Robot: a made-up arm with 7 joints.
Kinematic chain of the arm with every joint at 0, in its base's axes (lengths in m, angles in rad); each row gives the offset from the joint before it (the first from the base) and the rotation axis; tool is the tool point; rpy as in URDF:
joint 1: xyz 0.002 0.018 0.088 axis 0 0.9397 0.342
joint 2: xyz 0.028 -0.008 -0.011 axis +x
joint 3: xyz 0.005 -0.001 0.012 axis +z
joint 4: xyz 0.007 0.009 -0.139 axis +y
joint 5: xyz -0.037 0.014 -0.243 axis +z
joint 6: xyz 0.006 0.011 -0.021 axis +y
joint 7: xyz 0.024 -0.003 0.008 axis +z
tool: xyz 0.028 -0.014 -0.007 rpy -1.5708 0 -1.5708
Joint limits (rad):
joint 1: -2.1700..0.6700
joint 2: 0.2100..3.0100
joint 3: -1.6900..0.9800
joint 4: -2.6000..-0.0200
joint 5: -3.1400..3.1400
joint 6: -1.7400..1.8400
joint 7: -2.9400..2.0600
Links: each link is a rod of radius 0.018 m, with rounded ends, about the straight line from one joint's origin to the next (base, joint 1, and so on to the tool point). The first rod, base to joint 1, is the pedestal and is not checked.
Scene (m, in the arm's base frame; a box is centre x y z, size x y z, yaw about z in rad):
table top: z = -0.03
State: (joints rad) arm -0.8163 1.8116 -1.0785 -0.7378 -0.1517 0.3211 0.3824
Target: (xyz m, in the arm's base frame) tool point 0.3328 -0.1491 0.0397
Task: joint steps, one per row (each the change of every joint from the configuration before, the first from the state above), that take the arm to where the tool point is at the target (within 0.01 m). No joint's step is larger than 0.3 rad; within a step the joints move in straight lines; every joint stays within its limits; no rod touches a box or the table.
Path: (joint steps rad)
1: -0.0747 -0.2633 -0.0307 -0.1316 0.0000 0.0398 0.0037
2: -0.0748 -0.2634 -0.0306 -0.1316 0.0001 0.0398 0.0038
3: -0.0747 -0.2633 -0.0307 -0.1316 0.0000 0.0398 0.0037
4: -0.0747 -0.2634 -0.0306 -0.1317 0.0001 0.0397 0.0038

